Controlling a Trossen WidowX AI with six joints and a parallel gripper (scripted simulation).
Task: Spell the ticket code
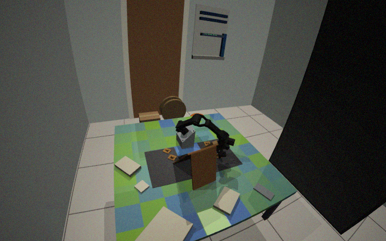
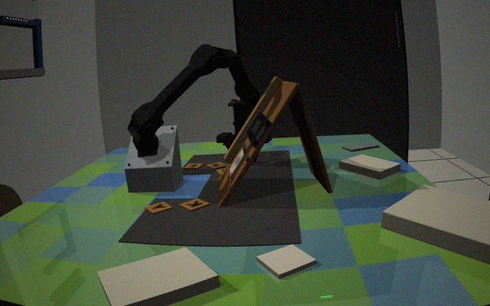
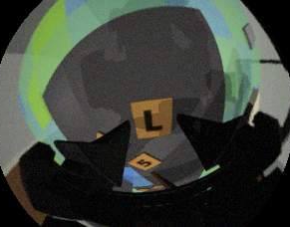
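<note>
Right now the orange letter tile marked l is right at my gripper tip. From my gripper tip the other things lie so: dark mat: 22 cm to the right, 9 cm behind, 1 cm below; white ticket: 28 cm to the right, 8 cm above, 2 cm behind; orange letter tile marked f: 10 cm behind, 2 cm to the right.
</note>
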